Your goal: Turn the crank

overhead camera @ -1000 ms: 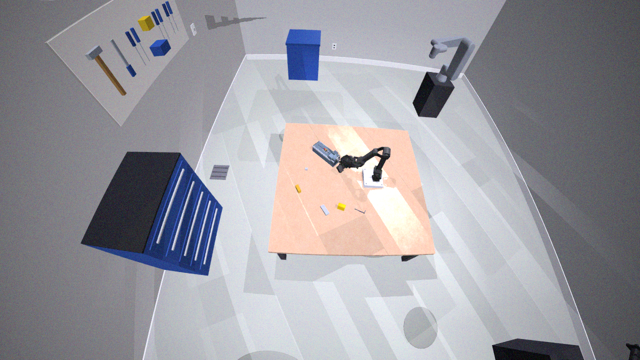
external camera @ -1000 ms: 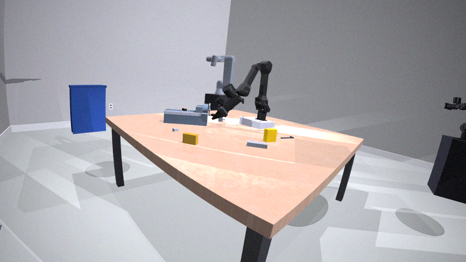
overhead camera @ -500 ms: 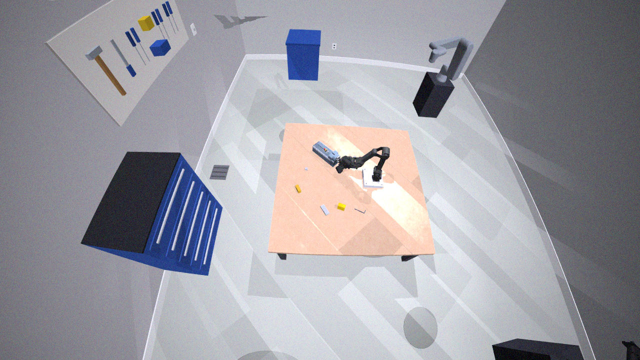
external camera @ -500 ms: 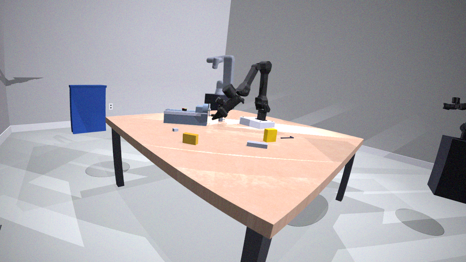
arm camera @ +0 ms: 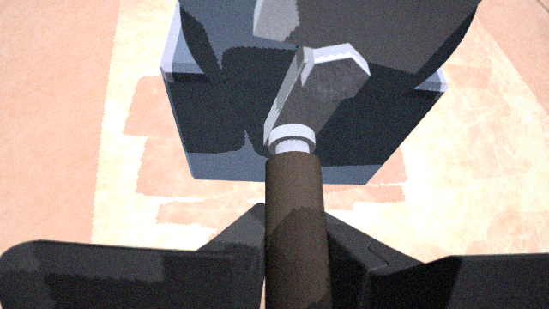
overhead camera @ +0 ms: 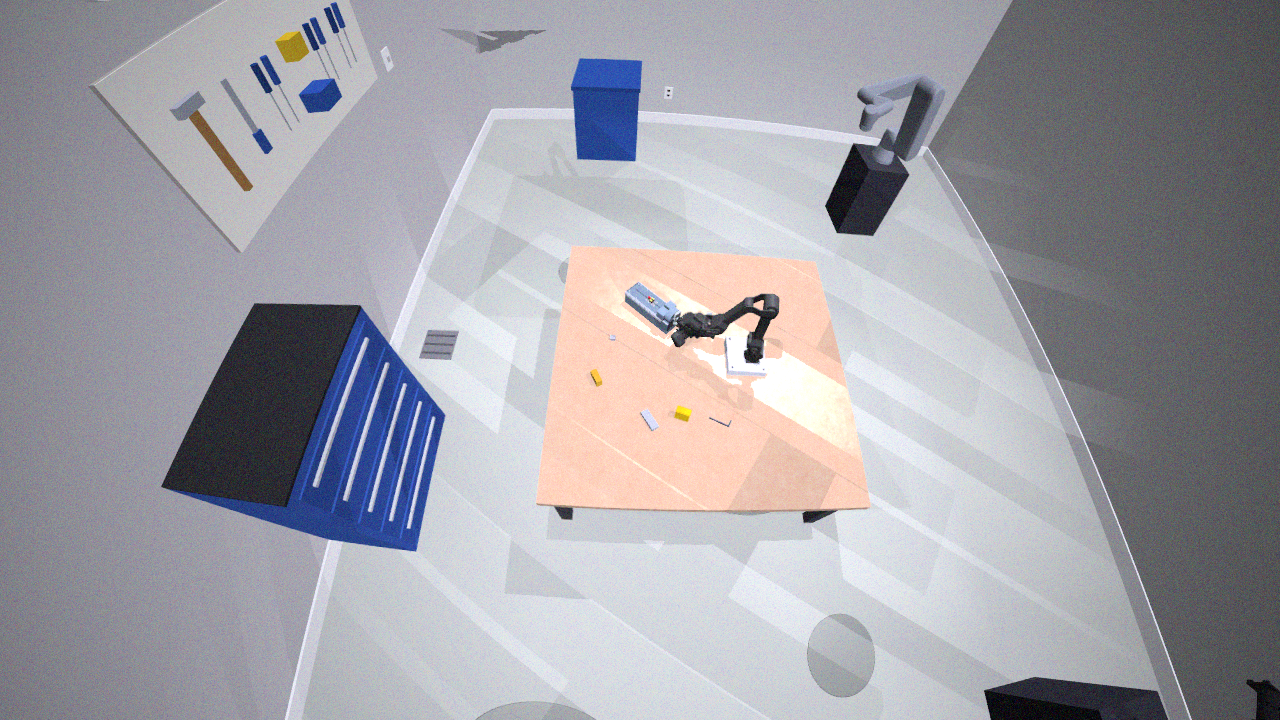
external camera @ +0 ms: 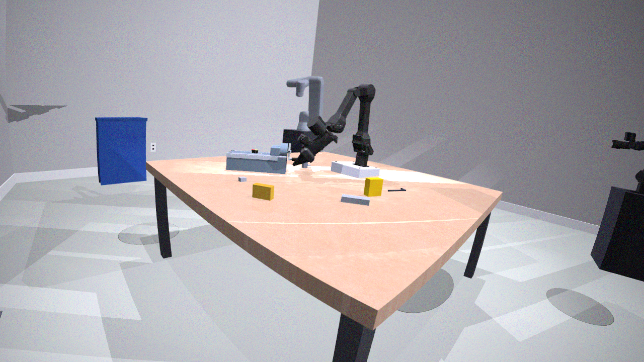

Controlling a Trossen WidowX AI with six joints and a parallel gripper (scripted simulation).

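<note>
My gripper tip is now 40 mm below the crank. The rest, counted from my gripper tip: red pointer: 120 mm ahead, 130 mm to the right, 50 mm above; then grey cube: 290 mm ahead, 30 mm to the left, 30 mm below; then dark brown handle: 10 mm behind, 10 mm to the left, 30 mm above.
</note>
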